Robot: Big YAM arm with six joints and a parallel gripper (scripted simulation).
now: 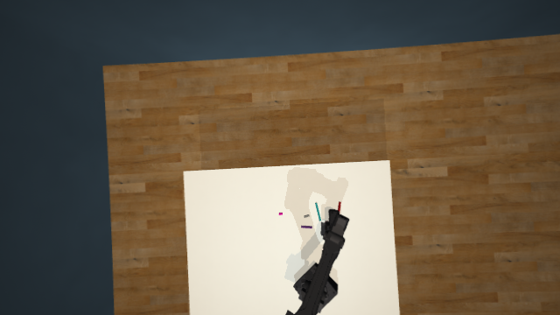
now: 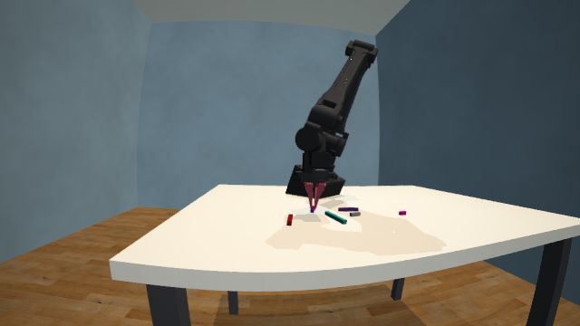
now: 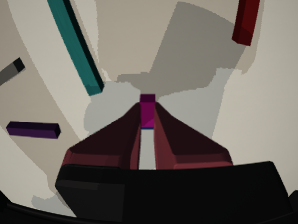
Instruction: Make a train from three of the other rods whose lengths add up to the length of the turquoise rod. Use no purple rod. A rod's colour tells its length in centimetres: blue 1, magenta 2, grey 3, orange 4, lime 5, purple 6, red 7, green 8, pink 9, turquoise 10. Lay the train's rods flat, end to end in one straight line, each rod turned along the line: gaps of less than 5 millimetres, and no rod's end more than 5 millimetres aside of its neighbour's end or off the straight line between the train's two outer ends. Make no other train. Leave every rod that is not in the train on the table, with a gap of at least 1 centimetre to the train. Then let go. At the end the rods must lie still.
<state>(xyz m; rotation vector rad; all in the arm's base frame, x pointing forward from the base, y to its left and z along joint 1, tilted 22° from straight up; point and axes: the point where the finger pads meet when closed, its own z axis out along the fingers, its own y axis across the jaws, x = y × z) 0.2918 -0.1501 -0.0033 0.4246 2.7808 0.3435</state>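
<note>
My hand is 20 mm past the blue rod and 20 mm above it. The rest, counted from my hand: red rod: 80 mm to the right, 60 mm ahead, 20 mm below; then turquoise rod: 70 mm ahead, 30 mm to the left, 20 mm below; then purple rod: 110 mm to the left, 20 mm below.
</note>
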